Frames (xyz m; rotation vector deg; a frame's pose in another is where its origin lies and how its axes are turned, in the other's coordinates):
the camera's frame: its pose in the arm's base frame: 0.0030 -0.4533 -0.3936 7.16 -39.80 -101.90
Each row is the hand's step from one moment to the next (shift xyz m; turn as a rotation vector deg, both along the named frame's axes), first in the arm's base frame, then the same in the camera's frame.
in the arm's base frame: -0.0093 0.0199 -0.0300 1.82 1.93 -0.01
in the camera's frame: -0.0228 -0.0264 -0.0129 -2.35 1.22 -0.03
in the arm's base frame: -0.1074 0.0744 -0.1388 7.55 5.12 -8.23
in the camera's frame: -0.0682 -0.1736 -0.0392 -9.28 1.34 -7.93
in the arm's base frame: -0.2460 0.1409 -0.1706 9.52 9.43 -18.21
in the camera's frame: -0.0911 -0.3175 0.0193 -16.45 -2.80 -15.26
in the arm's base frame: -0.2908 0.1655 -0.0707 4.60 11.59 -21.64
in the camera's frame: -0.0725 -0.3081 0.1296 -17.68 -9.06 -15.14
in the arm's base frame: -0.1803 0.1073 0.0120 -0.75 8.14 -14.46
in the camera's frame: -0.0347 -0.1631 0.1279 -10.91 -9.34 -8.35
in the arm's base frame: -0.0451 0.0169 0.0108 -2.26 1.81 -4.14
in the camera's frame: 0.0024 -0.0352 0.0345 -1.98 -4.32 -1.73
